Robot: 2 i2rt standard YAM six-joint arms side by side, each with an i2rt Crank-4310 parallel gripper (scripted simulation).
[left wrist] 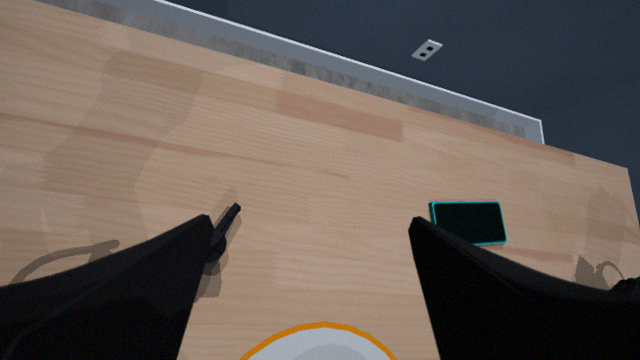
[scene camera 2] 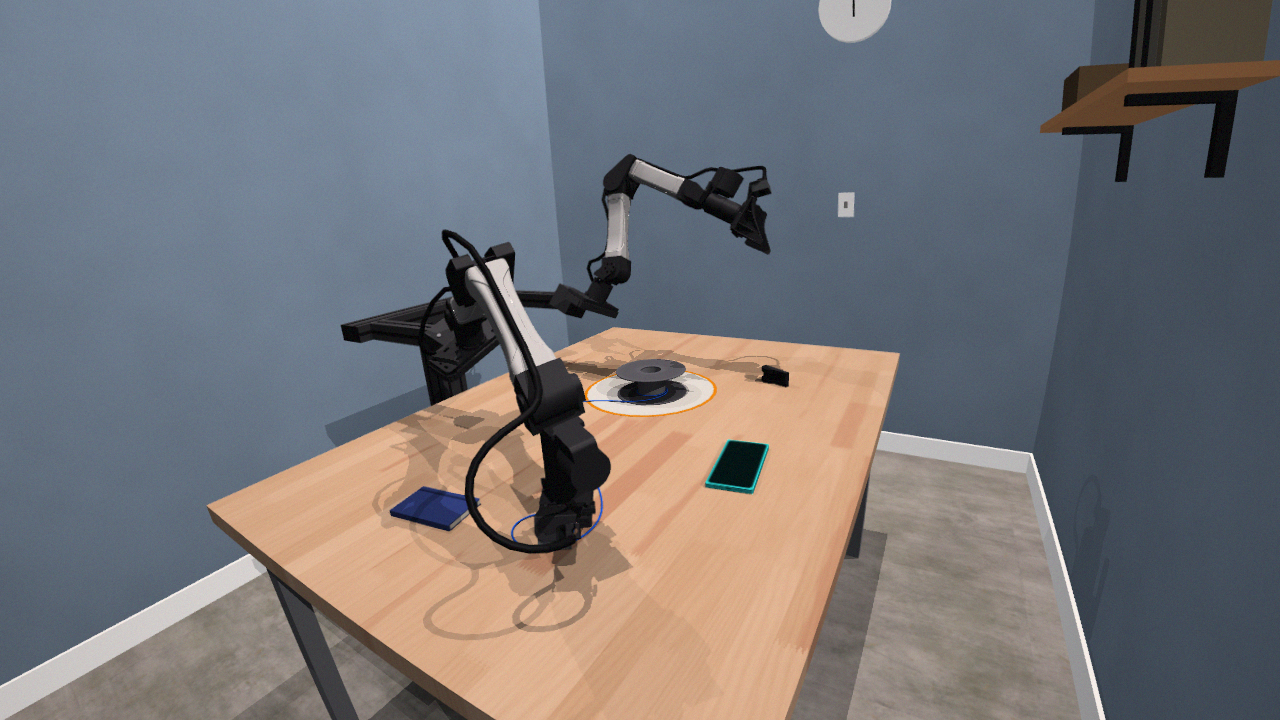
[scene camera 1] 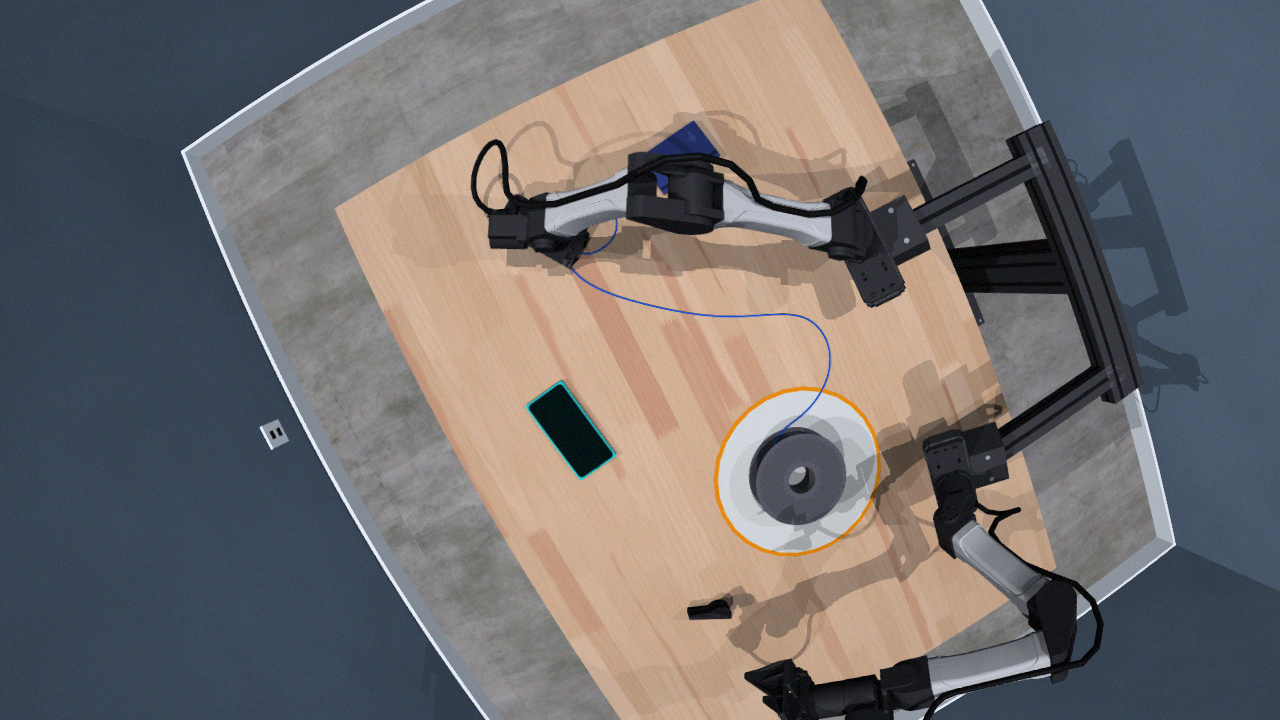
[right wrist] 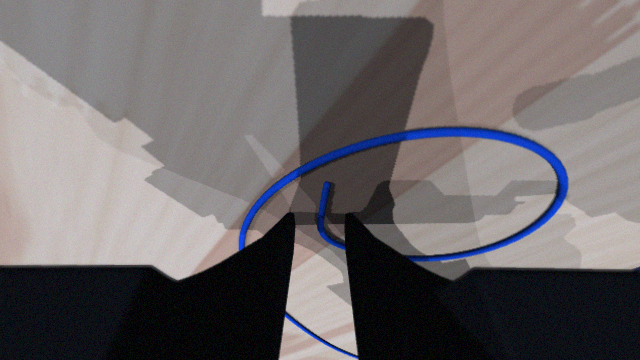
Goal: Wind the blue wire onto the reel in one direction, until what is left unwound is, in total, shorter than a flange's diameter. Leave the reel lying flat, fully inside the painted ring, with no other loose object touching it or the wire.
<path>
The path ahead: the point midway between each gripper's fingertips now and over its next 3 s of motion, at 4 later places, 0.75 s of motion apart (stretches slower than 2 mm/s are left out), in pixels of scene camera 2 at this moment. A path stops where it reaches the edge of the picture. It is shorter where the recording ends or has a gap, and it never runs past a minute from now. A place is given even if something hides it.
My left gripper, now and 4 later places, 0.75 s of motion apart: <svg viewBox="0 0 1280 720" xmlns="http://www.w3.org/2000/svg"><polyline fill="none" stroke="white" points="765,248 750,260 691,306 651,337 647,339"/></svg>
My right gripper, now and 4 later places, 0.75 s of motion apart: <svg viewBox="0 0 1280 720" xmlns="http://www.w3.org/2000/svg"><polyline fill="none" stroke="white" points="574,526 575,526 571,509 572,510 573,512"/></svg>
</path>
